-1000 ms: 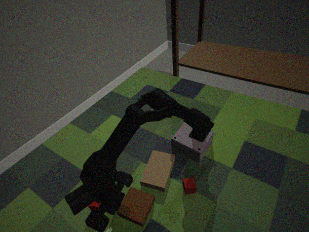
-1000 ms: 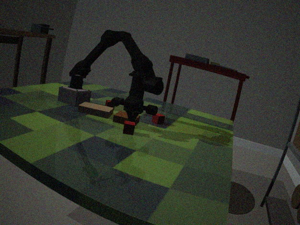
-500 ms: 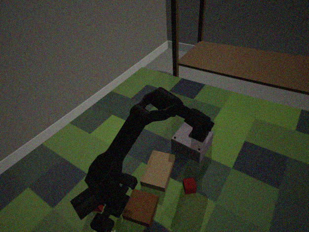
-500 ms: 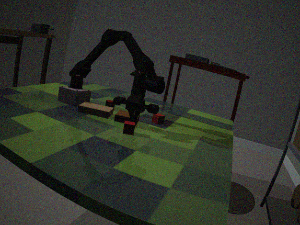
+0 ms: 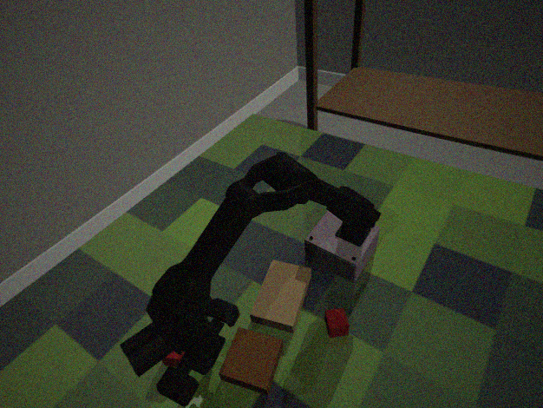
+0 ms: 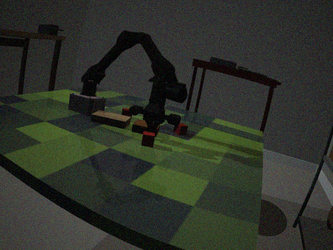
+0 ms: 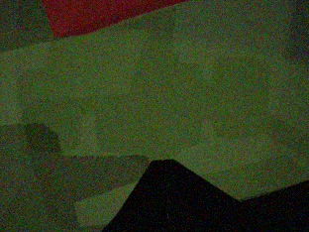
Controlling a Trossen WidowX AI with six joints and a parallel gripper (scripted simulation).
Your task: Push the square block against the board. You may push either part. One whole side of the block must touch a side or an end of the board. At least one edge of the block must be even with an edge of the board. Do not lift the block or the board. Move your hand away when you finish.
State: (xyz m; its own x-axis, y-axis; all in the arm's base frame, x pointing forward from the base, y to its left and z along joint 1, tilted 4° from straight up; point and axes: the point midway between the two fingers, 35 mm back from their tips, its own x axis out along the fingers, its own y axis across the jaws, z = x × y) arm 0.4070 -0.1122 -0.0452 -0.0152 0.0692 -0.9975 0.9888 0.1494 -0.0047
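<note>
Right now the dark brown square block is 70 mm to the left of my gripper tip, 50 mm behind it and 10 mm above it. The rest, counted from my gripper tip: tan board (210 mm behind, 40 mm to the left, 10 mm above).
</note>
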